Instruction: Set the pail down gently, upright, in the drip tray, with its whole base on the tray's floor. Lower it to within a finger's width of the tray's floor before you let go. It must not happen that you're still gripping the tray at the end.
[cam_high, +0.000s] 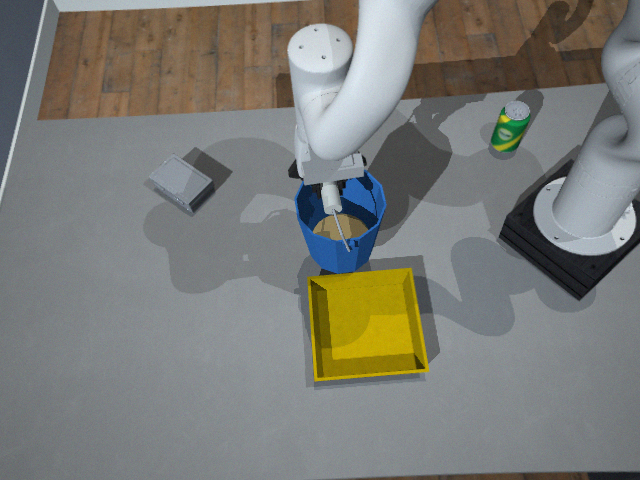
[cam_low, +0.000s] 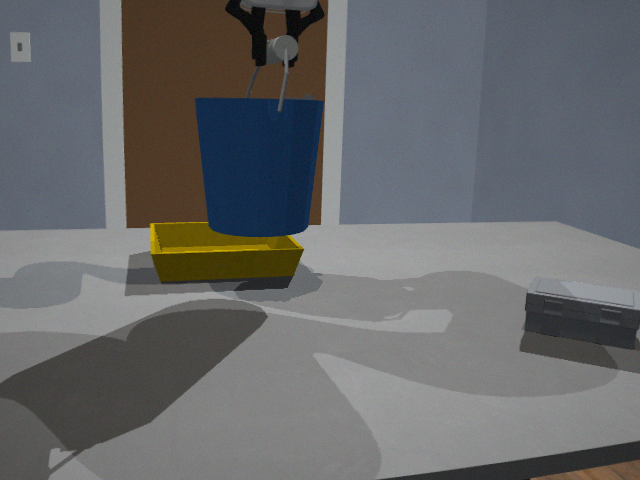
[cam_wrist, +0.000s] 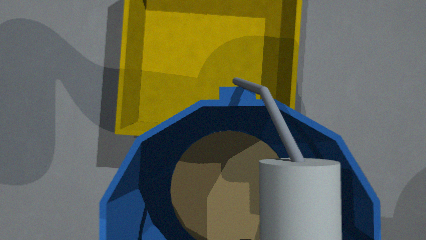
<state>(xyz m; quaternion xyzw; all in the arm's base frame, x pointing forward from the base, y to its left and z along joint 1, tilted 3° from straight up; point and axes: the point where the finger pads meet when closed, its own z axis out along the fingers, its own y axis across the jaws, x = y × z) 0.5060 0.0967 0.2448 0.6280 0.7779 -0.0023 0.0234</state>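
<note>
My gripper is now 10 mm past the blue pail and 90 mm above it. The rest, counted from my hand: grey case 370 mm ahead, 190 mm to the right, 300 mm below; then pail handle 10 mm behind, 30 mm below; then yellow drip tray 70 mm behind, 150 mm to the left, 310 mm below.
</note>
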